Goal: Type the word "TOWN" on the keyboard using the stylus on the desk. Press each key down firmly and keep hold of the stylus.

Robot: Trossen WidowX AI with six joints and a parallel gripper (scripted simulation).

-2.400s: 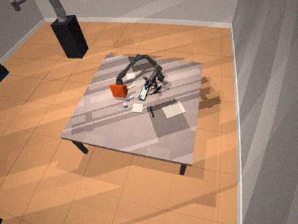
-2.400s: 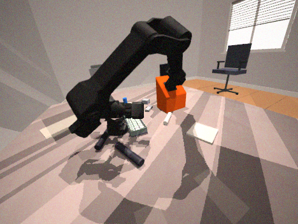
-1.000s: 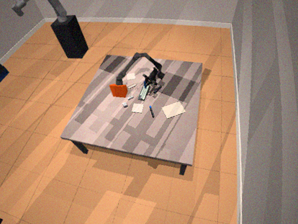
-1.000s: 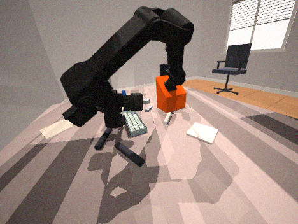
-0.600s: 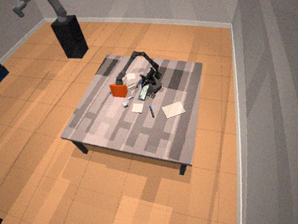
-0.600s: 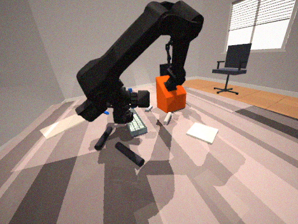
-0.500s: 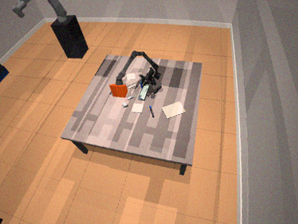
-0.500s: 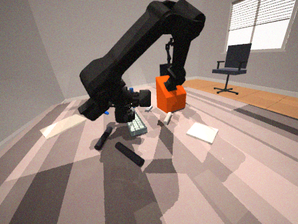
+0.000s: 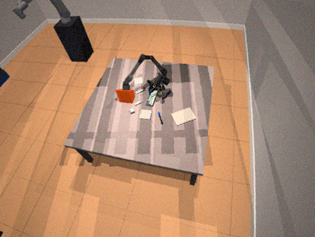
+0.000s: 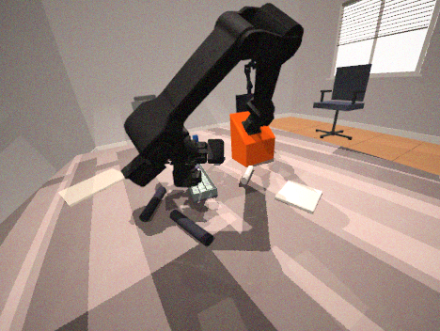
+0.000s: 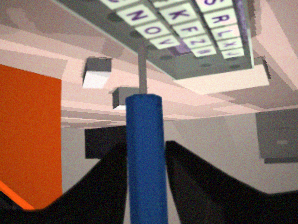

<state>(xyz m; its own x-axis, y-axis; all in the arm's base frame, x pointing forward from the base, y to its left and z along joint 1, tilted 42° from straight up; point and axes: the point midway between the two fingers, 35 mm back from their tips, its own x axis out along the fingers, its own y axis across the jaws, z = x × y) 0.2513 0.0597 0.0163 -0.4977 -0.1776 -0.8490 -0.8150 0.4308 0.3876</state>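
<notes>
Right now my gripper tip is 10 mm above the blue stylus. Also, from my gripper tip: pale green keyboard guard (20 mm ahead, 70 mm below); white cylinder (140 mm behind, 80 mm to the left, 80 mm below); blue-tipped pen (140 mm ahead, 210 mm to the right, 80 mm below).
</notes>
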